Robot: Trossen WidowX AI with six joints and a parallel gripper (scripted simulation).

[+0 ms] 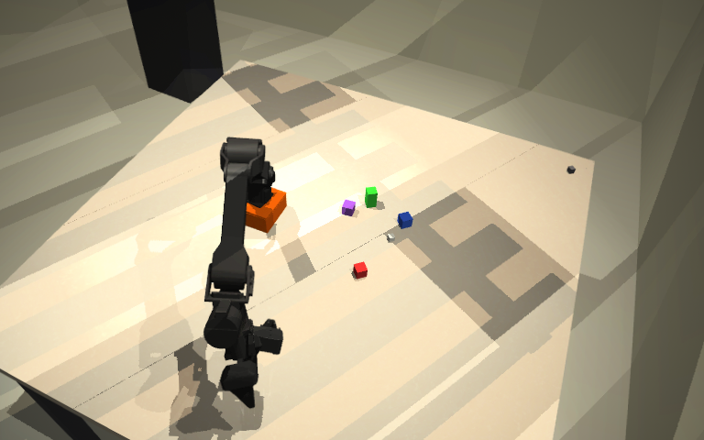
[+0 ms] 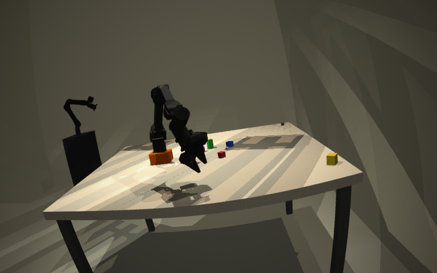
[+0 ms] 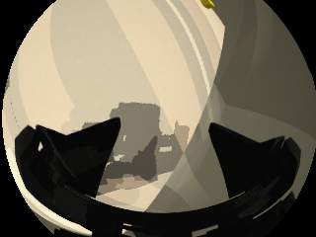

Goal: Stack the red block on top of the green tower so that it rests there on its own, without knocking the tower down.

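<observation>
Now: gripper tip 30 mm short of the red block, 410 mm to the right of it and 60 mm above it. From my gripper tip the other things lie so: yellow cube (510 mm ahead, 50 mm to the left, 60 mm below); purple cube (100 mm behind, 590 mm to the left, 60 mm below); small white cube (50 mm ahead, 550 mm to the left, 70 mm below).
</observation>
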